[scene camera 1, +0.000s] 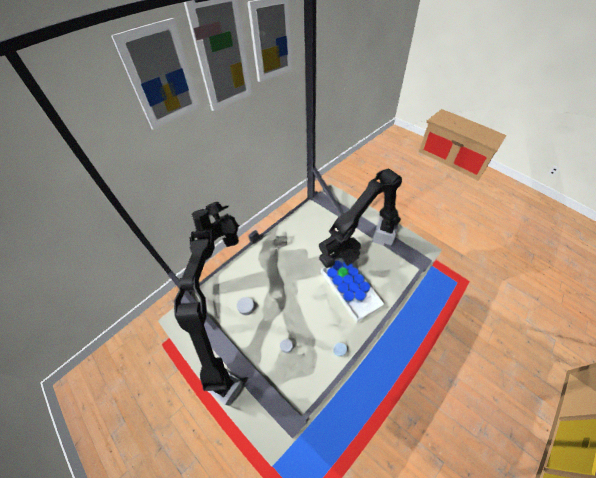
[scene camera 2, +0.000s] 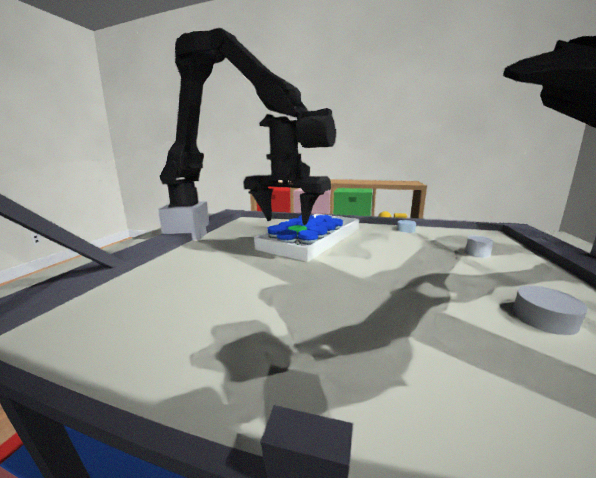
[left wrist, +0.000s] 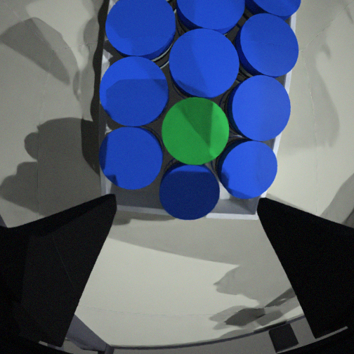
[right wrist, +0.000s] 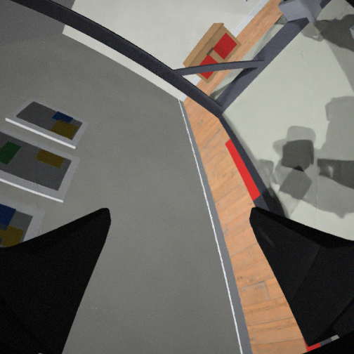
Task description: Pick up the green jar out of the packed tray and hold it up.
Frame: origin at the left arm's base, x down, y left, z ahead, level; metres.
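Seen in the pictures: left gripper, between the fingertips: (scene camera 1: 338,262) (scene camera 2: 286,222); right gripper, between the fingertips: (scene camera 1: 233,215); left arm's base, origin of its link: (scene camera 1: 387,227) (scene camera 2: 183,204); right arm's base, origin of its link: (scene camera 1: 222,384).
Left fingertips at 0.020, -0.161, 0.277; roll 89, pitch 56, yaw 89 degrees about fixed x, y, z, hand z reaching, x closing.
Observation:
Pixels of each thing's middle, then the offset from my left fingertips to it, as dx, dy, dz.
- green jar, middle of its body: (scene camera 2: 297,236) (scene camera 1: 342,274) +0.042, +0.032, +0.026
- wide grey cylinder, middle of its body: (scene camera 2: 547,308) (scene camera 1: 245,306) +0.052, -0.305, +0.339
- small grey cylinder, middle of its body: (scene camera 2: 479,246) (scene camera 1: 286,346) +0.049, -0.066, +0.424
- pale blue cylinder, middle of its body: (scene camera 2: 406,226) (scene camera 1: 339,349) +0.055, +0.135, +0.352
The green jar (scene camera 1: 342,272) (scene camera 2: 298,228) (left wrist: 195,131) stands upright in the white tray (scene camera 1: 371,305) (scene camera 2: 282,248) (left wrist: 235,214), packed among several blue-lidded jars (scene camera 1: 354,294) (scene camera 2: 308,235) (left wrist: 204,62). One blue jar (left wrist: 189,192) stands between it and the tray's near end in the left wrist view. My left gripper (scene camera 2: 287,221) (left wrist: 188,203) points down, open and empty, low over that end of the tray; the nearest blue jar shows between its fingertips, the green jar farther up the picture. In scene camera 1 its fingertips are hidden. My right gripper (right wrist: 181,215) is open and empty, raised high, away from the tray.
A wide grey cylinder (scene camera 1: 245,305) (scene camera 2: 549,310), a small grey cylinder (scene camera 1: 286,345) (scene camera 2: 479,246) and a pale blue cylinder (scene camera 1: 340,349) (scene camera 2: 406,226) stand on the table apart from the tray. A dark frame post (scene camera 1: 310,100) rises at the table's far corner in scene camera 1.

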